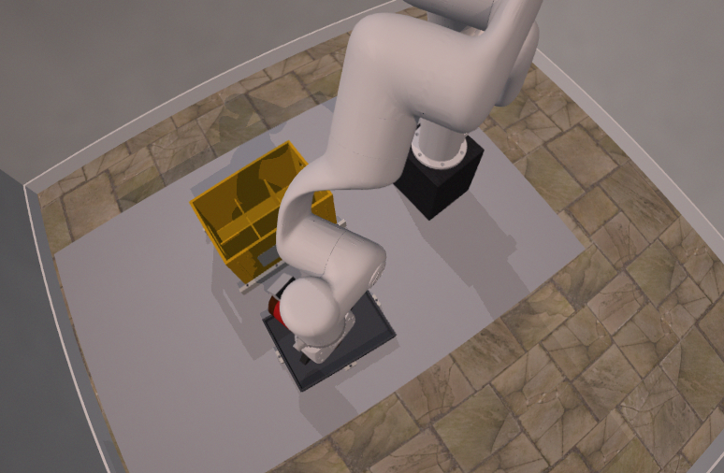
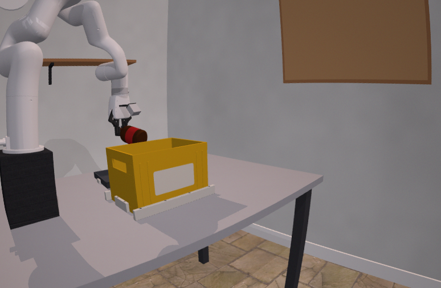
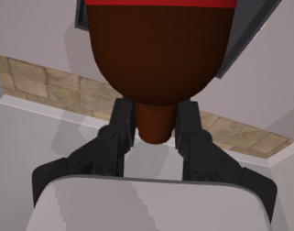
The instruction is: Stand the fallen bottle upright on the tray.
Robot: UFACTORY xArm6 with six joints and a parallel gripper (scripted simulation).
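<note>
The brown bottle is 50 mm to the right of my hand, 20 mm below it and 20 mm ahead of it. From my hand the other things lie so: yellow crate 350 mm to the right, 110 mm below, 20 mm behind; dark tray 180 mm below, 50 mm to the right, 10 mm behind.
</note>
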